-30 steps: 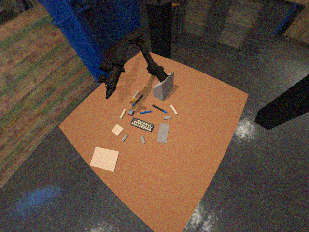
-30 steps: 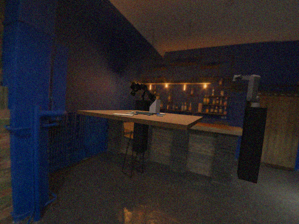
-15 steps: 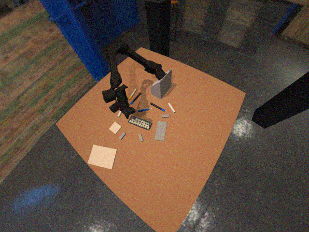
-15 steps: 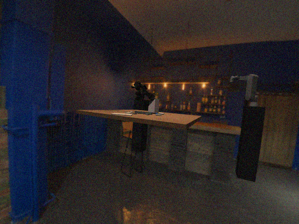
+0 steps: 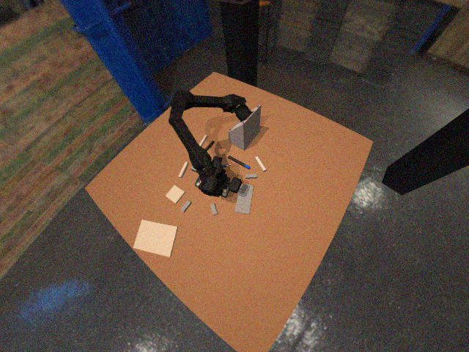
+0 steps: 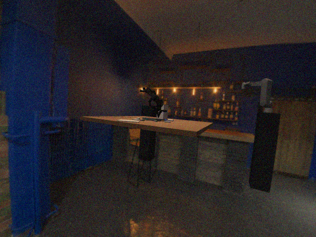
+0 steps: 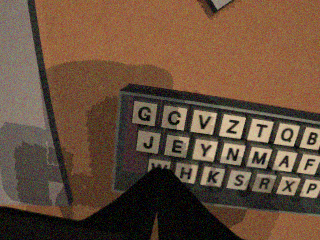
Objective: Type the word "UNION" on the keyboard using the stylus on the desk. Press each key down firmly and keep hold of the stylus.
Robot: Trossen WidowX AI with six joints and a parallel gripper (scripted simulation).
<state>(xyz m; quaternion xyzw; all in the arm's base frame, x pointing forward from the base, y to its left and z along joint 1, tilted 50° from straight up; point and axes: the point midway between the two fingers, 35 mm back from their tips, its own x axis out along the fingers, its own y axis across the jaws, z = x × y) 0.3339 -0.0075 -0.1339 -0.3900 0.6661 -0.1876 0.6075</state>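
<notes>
Right now my gripper tip is 10 cm past the stylus, 9 cm to the left of it and 3 cm above it. The rest, counted from my gripper tip: grey slab 11 cm to the left, 4 cm below, 3 cm behind; small tan pad 19 cm to the right, 18 cm ahead, 4 cm below; large tan sheet 40 cm ahead, 11 cm to the right, 4 cm below.
</notes>
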